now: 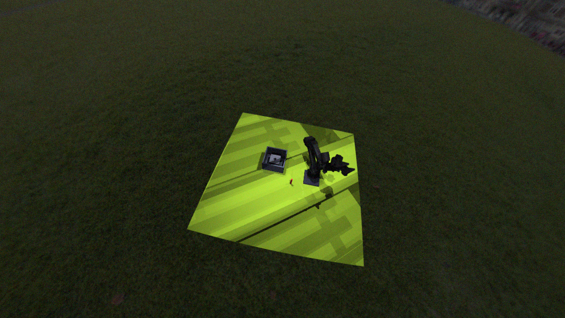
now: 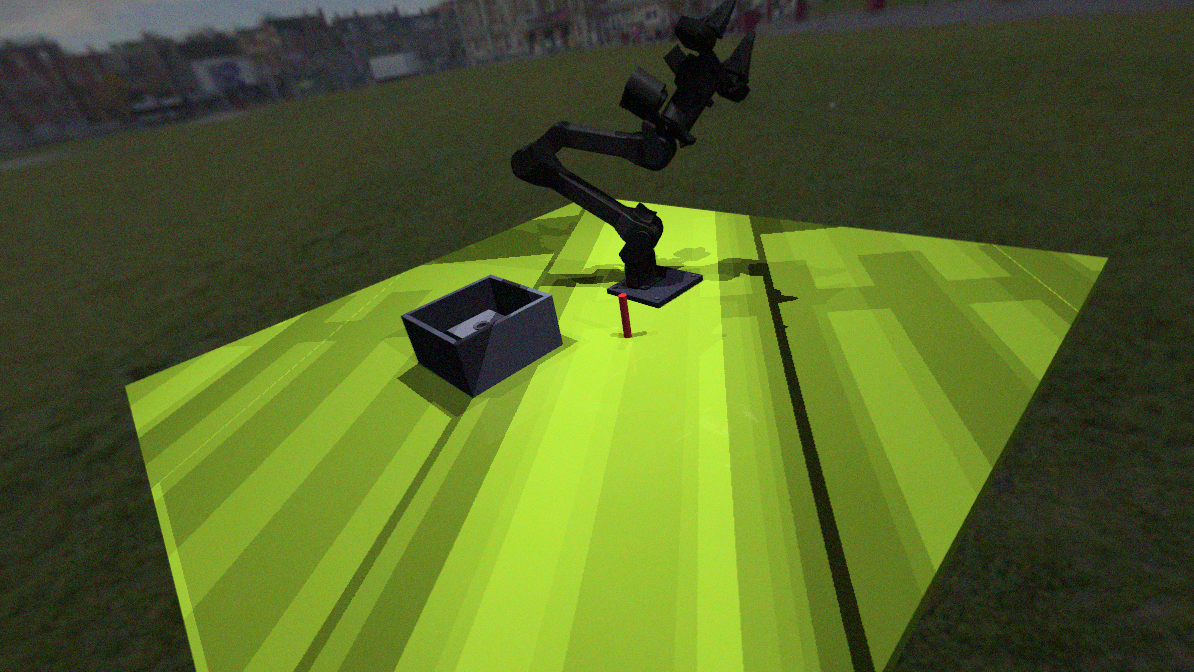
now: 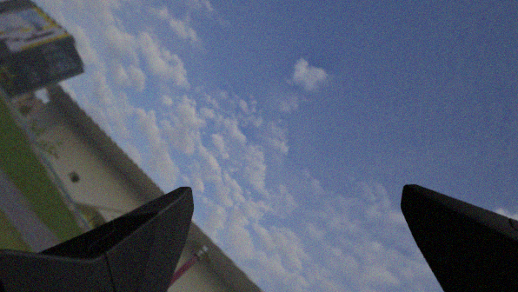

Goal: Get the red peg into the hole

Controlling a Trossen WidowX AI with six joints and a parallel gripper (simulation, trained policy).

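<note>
Right now my gripper tip is 410 mm above the red peg, 330 mm short of it and 60 mm to the left of it. Also, from my gripper tip: pale plate (490 mm ahead, 410 mm below, 250 mm to the right); dark box (490 mm ahead, 430 mm below, 250 mm to the right).
</note>
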